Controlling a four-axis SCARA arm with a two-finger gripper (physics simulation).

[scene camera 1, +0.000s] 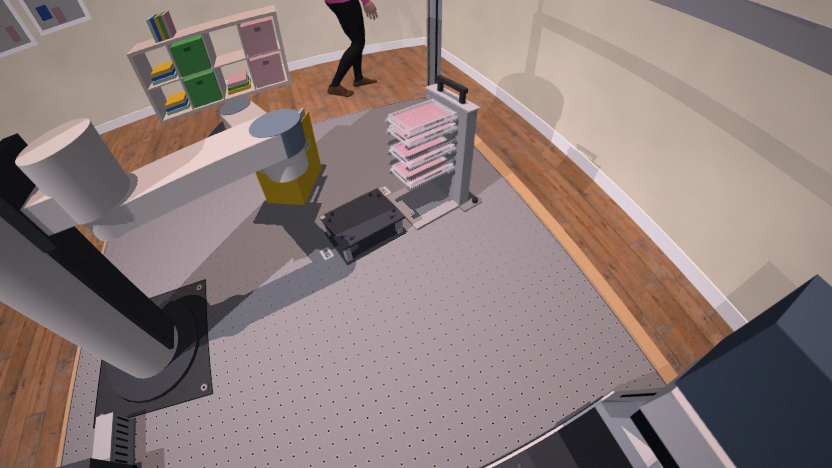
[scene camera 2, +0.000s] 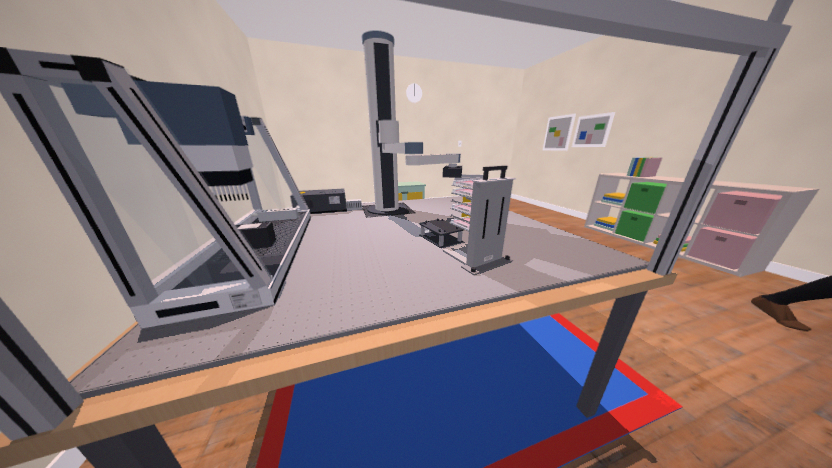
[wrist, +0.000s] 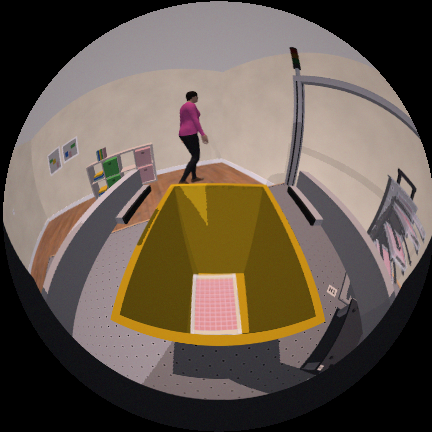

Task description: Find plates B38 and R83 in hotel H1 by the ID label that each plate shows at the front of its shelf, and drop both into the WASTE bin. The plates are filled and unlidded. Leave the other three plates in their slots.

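Where they show: gripper, fingertip midpoint: (wrist: 218, 175); arm's base, link origin: (scene camera 1: 156, 350) (scene camera 2: 387, 211).
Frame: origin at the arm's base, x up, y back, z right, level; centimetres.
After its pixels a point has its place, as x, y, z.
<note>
My gripper (wrist: 218, 175) @[24.4, -44.7, -41.3] (scene camera 2: 452, 171) is open and empty, high over the yellow WASTE bin (scene camera 1: 285, 190) @[6.4, -40.9, -31.6] (wrist: 220, 340) @[21.3, -39.9, -32.4], its two fingers on either side of the bin's mouth in the wrist view. A pink-filled, unlidded plate (wrist: 216, 304) @[2.9, -43.3, -39.3] lies flat on the bin's floor; its ID cannot be read from here. Hotel H1 (scene camera 1: 466, 151) @[18.8, -82.8, -11.7] (scene camera 2: 489, 224) @[15.9, -83.7, -17.7] stands to the right of the bin in scene camera 1 and holds several pink-filled plates (scene camera 1: 421, 116) @[27.9, -73.5, -15.7] (scene camera 2: 461, 206) @[19.3, -72.5, -13.5] one above another. Their ID labels are not legible. The arm hides most of the gripper in scene camera 1.
A black raised platform (scene camera 1: 363, 214) @[7.3, -57.8, -13.2] (scene camera 2: 441, 225) @[7.3, -56.9, -13.2] (wrist: 334, 340) @[7.1, -53.8, -18.3] stands between the bin and the hotel. The arm's column (scene camera 1: 69, 291) @[30.8, -5.3, 5.3] (scene camera 2: 381, 116) @[53.9, -7.7, 1.8] rises at the table's far side in scene camera 2. A large framed blue-grey machine (scene camera 2: 186, 110) @[45.5, -77.8, 53.0] stands on the table. A person (scene camera 1: 349, 40) (wrist: 190, 120) is beyond the table.
</note>
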